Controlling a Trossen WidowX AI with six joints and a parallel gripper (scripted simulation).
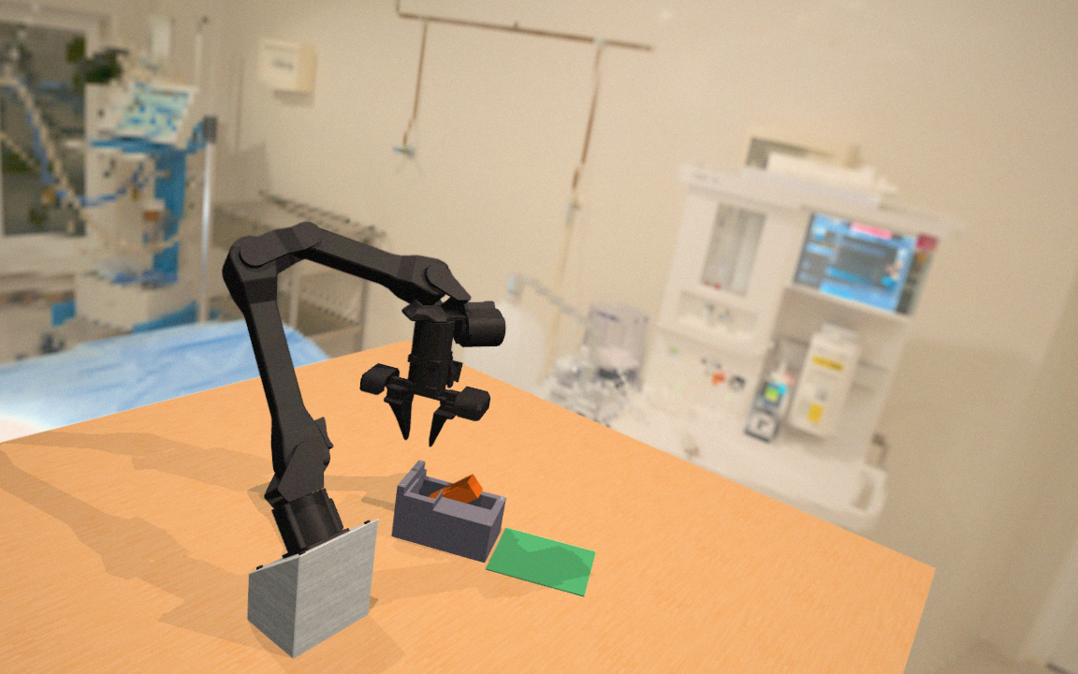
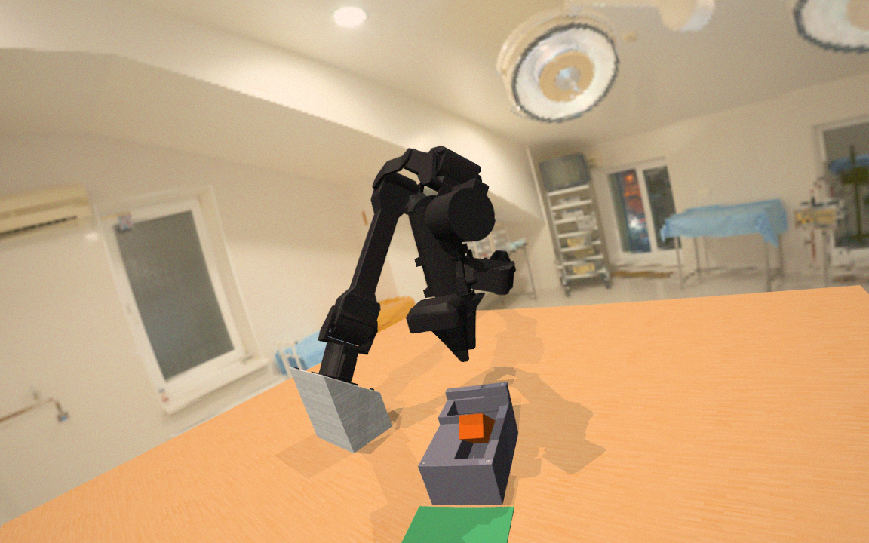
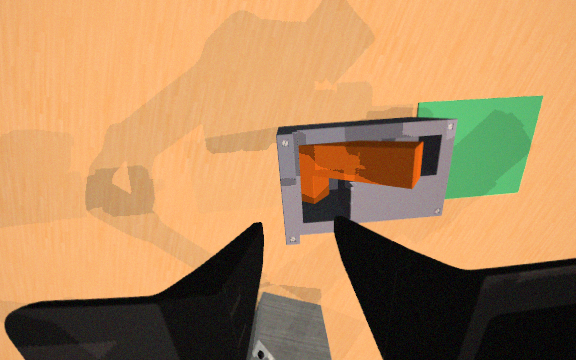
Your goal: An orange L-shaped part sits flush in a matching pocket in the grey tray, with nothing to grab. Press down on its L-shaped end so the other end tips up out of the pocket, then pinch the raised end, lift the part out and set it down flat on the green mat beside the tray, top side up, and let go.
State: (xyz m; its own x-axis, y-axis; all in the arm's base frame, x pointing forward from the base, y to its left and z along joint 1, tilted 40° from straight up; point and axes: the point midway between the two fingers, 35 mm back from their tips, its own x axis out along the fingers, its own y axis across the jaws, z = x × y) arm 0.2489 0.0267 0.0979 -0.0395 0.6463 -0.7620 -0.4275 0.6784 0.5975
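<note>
My gripper tip is now 100 mm above the orange L-shaped part, 40 mm to the left of it and 10 mm short of it. From my gripper tip the other things lie so: green mat: 200 mm to the right, 160 mm below, 90 mm ahead.
</note>
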